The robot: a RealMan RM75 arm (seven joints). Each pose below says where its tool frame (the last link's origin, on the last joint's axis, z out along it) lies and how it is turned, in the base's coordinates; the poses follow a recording.
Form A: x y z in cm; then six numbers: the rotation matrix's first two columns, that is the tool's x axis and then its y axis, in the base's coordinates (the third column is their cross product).
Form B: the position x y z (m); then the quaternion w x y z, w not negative. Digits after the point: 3 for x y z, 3 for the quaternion.
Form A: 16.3, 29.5, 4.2, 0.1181, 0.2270, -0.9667, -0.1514, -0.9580, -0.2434
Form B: 0.163, 0.295, 0.042, 0.143, -0.734, -0.026, 0.664
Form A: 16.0, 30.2, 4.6, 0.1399, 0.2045, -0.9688, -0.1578, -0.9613, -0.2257
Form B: 0.160, 0.302, 0.046, 0.138, -0.742, -0.016, 0.656
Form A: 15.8, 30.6, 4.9, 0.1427, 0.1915, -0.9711, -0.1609, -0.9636, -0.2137
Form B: 0.158, 0.306, 0.049, 0.135, -0.744, -0.010, 0.655
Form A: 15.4, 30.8, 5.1, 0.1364, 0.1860, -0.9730, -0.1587, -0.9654, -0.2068
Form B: 0.154, 0.308, 0.051, 0.131, -0.742, -0.009, 0.657
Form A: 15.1, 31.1, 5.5, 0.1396, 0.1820, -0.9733, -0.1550, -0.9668, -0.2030
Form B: 0.151, 0.311, 0.055, 0.128, -0.744, -0.009, 0.656
